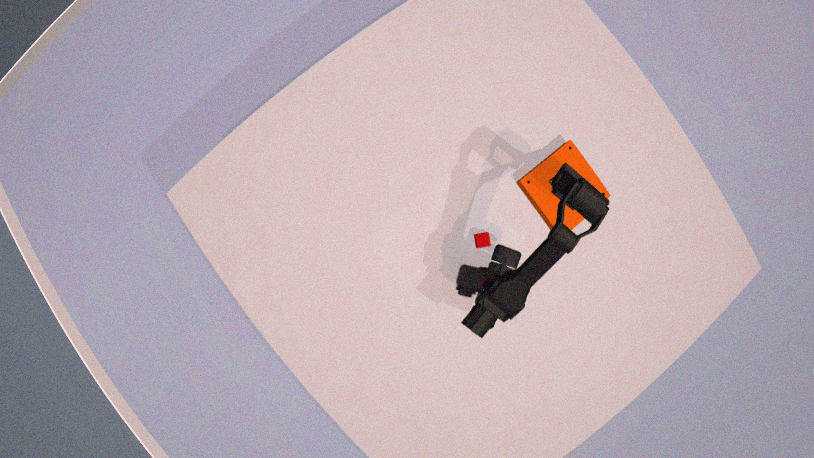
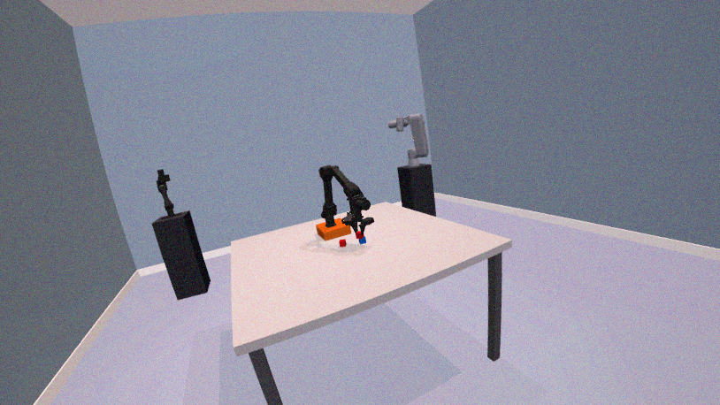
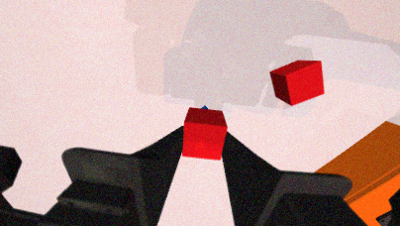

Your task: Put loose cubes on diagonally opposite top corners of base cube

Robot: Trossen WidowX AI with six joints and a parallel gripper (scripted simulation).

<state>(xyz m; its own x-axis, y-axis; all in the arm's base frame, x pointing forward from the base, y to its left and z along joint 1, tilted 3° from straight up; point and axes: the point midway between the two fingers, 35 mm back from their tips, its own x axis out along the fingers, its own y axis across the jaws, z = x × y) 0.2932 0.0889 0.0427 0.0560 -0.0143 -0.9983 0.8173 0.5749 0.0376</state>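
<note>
The blue cube is 40 mm below my gripper tip, 10 mm to the left of it and 10 mm behind it.
</note>
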